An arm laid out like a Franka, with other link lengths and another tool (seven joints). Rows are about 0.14 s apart.
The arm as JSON. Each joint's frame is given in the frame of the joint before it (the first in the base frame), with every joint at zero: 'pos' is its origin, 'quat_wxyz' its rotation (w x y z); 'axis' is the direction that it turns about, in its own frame. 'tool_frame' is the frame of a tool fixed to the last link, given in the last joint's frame.
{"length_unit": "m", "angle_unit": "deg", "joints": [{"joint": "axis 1", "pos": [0.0, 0.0, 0.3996], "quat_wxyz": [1.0, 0.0, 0.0, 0.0], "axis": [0.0, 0.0, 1.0]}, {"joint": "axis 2", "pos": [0.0, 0.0, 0.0], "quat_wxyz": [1.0, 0.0, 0.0, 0.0], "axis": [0.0, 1.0, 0.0]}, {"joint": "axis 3", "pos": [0.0, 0.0, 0.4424], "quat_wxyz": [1.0, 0.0, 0.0, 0.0], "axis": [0.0, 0.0, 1.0]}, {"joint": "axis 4", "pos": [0.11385, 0.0, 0.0], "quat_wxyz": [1.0, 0.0, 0.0, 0.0], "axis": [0.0, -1.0, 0.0]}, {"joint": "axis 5", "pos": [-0.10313, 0.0, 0.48], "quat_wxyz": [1.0, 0.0, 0.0, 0.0], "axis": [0.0, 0.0, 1.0]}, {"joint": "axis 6", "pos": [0.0, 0.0, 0.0], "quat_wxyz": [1.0, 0.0, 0.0, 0.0], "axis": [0.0, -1.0, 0.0]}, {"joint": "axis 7", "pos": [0.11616, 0.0, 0.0], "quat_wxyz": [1.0, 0.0, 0.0, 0.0], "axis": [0.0, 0.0, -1.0]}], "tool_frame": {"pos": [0.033, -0.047, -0.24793], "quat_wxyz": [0.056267, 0.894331, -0.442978, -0.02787]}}
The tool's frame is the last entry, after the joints.
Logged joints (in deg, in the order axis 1, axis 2, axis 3, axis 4, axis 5, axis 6, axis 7), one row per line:
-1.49 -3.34 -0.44 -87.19 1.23 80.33 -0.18
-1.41 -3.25 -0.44 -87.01 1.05 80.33 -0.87
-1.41 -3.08 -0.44 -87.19 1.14 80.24 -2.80
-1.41 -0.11 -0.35 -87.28 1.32 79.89 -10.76
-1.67 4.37 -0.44 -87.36 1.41 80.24 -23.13
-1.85 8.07 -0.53 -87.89 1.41 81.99 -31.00
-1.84 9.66 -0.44 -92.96 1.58 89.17 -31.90
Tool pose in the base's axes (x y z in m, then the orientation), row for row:
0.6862 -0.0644 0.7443 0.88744 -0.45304 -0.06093 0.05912
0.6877 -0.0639 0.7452 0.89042 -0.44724 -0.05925 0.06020
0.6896 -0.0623 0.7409 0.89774 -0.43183 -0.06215 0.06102
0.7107 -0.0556 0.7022 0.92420 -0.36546 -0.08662 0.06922
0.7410 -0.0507 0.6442 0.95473 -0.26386 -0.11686 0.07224
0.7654 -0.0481 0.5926 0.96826 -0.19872 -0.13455 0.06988
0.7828 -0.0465 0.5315 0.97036 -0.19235 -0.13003 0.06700
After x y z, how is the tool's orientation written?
As a quaternion, x y z w.
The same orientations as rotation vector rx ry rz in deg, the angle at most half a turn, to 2 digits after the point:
153.99 -78.61 -10.57
154.41 -77.56 -10.27
155.60 -74.85 -10.77
159.40 -63.03 -14.94
164.37 -45.43 -20.12
166.93 -34.26 -23.20
167.59 -33.22 -22.46

